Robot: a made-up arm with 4 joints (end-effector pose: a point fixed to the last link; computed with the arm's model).
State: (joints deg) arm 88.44 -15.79 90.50 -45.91
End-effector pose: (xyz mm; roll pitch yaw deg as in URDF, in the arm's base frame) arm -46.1 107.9 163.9 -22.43 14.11 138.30
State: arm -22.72 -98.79 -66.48 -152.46
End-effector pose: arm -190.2 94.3 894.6 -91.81 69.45 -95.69
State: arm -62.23 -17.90 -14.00 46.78
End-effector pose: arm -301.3 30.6 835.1 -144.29 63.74 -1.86
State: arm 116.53 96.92 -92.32 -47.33
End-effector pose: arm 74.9 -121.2 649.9 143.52 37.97 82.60
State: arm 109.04 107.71 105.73 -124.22
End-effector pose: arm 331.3 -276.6 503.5 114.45 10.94 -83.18
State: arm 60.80 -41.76 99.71 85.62
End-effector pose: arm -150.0 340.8 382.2 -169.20 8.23 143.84
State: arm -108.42 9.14 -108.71 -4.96
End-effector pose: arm -170.7 -8.5 864.2 -19.84 -45.75 12.51
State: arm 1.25 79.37 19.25 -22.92
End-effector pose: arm -50.1 278.0 317.9 -33.54 1.42 -101.42
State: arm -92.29 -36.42 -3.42 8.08
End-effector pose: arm -223.9 -202.5 842.7 -77.06 63.64 47.81
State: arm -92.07 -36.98 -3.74 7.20
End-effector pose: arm -222.1 -203.4 843.2 -76.97 63.45 47.55
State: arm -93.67 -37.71 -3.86 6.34
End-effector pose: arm -215.7 -211.9 838.3 -74.07 62.47 50.61
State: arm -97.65 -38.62 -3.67 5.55
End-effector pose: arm -203.3 -229.3 825.2 -68.29 60.25 57.25
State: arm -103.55 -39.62 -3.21 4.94
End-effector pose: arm -185.6 -251.9 803.4 -61.60 56.62 65.47
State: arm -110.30 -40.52 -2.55 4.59
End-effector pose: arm -166.0 -273.4 775.5 -56.00 52.06 73.00
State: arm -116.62 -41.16 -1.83 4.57
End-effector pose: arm -148.2 -289.5 746.9 -52.27 47.54 78.74
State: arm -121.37 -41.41 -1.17 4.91
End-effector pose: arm -135.9 -298.7 724.5 -50.27 44.10 82.46
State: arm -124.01 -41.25 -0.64 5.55
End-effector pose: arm -130.4 -302.5 712.1 -49.48 42.30 84.41
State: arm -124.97 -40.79 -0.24 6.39
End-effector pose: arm -130.4 -303.1 708.3 -49.37 41.83 85.17
